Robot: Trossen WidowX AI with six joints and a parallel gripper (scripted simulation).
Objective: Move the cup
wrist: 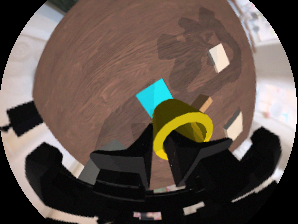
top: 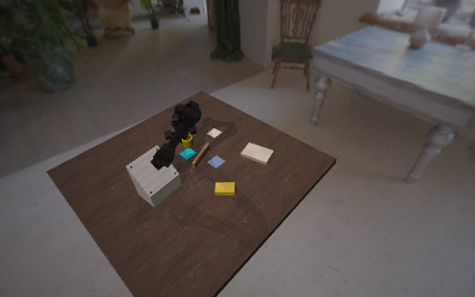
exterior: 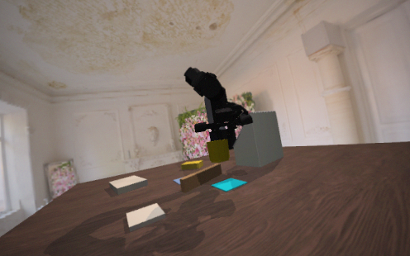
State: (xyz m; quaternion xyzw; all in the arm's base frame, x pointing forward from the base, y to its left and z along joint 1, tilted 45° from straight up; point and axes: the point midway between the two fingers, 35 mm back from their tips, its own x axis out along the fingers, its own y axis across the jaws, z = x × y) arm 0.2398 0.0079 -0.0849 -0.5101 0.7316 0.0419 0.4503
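Right now the cyan pad is 120 mm below my gripper tip and 20 mm ahead of it. From my gripper tip the other things lie so: yellow cup: 20 mm to the right, 20 mm ahead; then tan wooden bar: 100 mm to the right, 100 mm below, 40 mm ahead; then pale blue pad: 210 mm to the right, 120 mm below, 60 mm ahead.
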